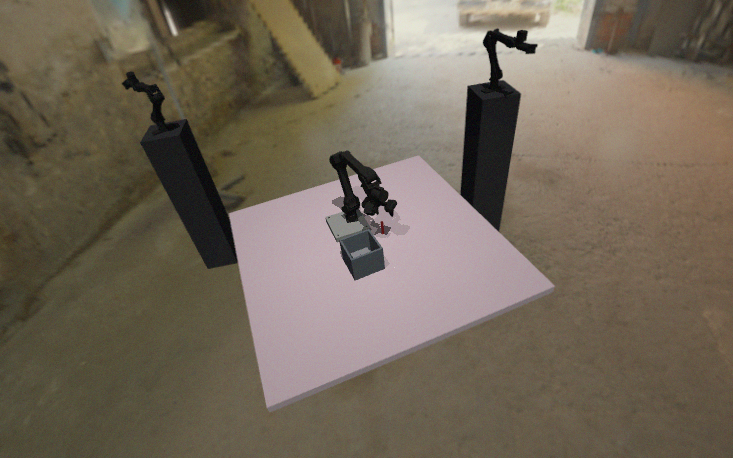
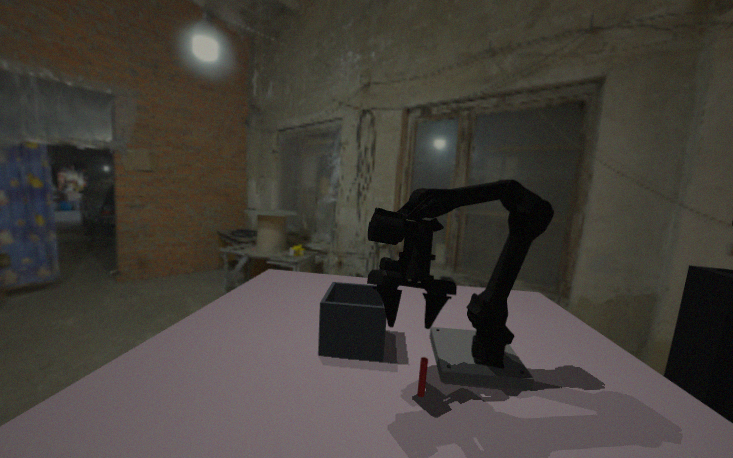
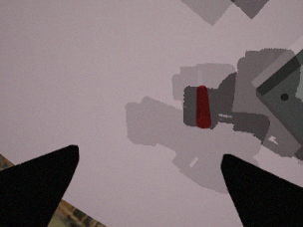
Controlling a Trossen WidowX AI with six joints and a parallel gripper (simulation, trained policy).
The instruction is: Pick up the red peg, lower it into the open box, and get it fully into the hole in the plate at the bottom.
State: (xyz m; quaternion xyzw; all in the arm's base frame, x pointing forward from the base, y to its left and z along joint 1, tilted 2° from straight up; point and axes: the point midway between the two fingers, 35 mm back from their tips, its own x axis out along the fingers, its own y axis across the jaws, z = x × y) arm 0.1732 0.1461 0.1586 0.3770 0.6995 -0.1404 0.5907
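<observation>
My gripper tip is now 3 cm past the red peg, 2 cm to the left of it and 11 cm above it. From my gripper tip the other things lie so: grey plate (16 cm ahead, 16 cm to the right, 10 cm below).
</observation>
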